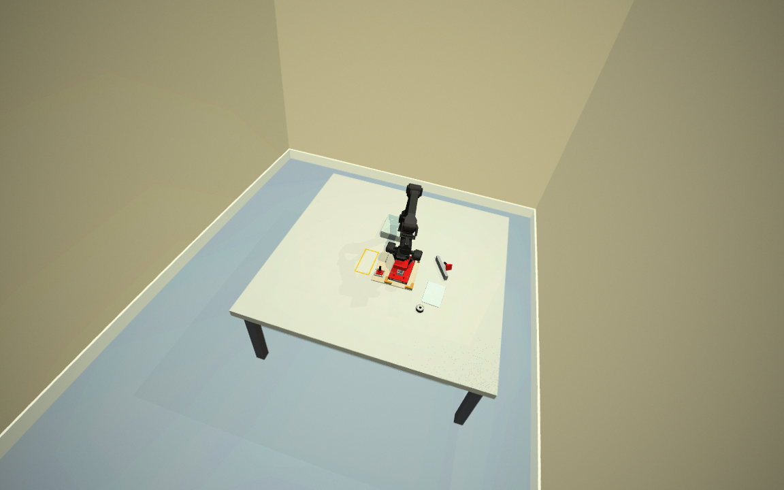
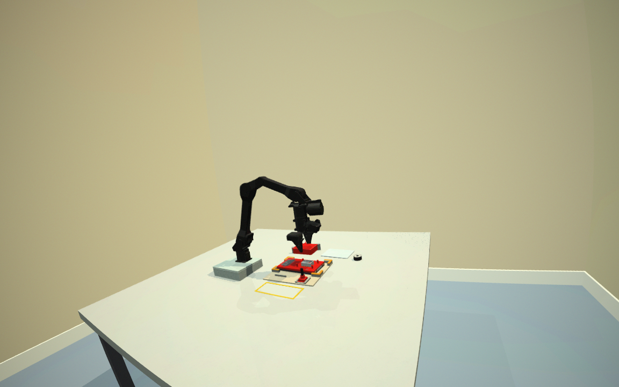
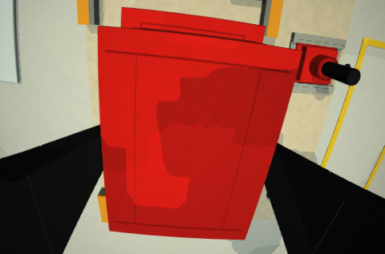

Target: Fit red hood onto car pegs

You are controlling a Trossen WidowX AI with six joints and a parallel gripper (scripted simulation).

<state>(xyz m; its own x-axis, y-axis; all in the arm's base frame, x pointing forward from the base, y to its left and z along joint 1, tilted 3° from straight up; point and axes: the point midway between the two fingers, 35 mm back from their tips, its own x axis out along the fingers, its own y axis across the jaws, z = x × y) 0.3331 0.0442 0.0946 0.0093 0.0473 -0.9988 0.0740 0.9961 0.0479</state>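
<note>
Right now the grey engine block is 80 mm below my gripper tip and 10 mm to the left of it. Also, from my gripper tip: pale sheet (200 mm to the left, 100 mm below, 80 mm ahead); red hood (10 mm above).
</note>
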